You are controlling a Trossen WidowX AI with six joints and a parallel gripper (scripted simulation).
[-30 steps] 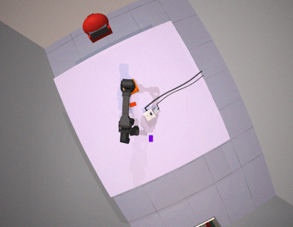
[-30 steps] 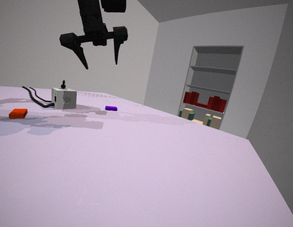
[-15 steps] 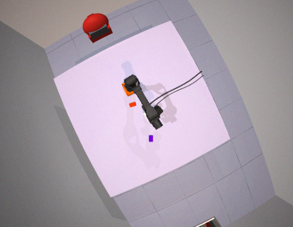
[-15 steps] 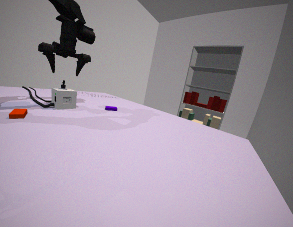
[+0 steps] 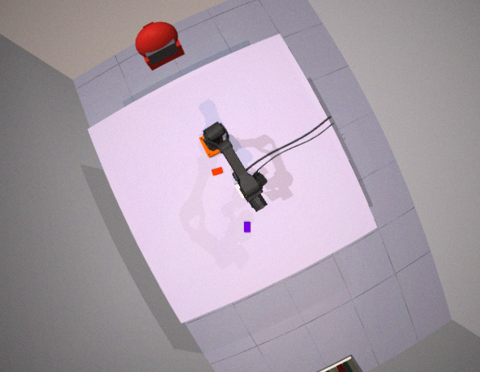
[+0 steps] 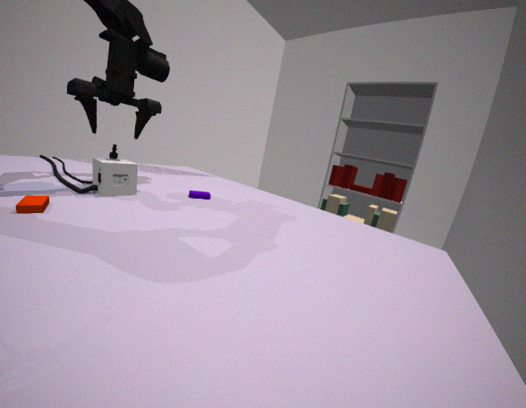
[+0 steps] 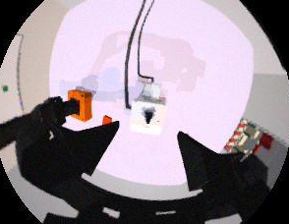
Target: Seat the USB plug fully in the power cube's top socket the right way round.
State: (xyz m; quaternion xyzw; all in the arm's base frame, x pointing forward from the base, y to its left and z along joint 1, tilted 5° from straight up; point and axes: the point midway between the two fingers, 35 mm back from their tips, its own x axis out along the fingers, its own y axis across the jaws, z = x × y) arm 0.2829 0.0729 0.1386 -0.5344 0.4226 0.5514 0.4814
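The USB plug lies 40 mm below my gripper tip. Round my gripper tip: purple block 200 mm ahead, 130 mm below, 70 mm to the right; then orange block 140 mm behind, 130 mm below, 120 mm to the right.
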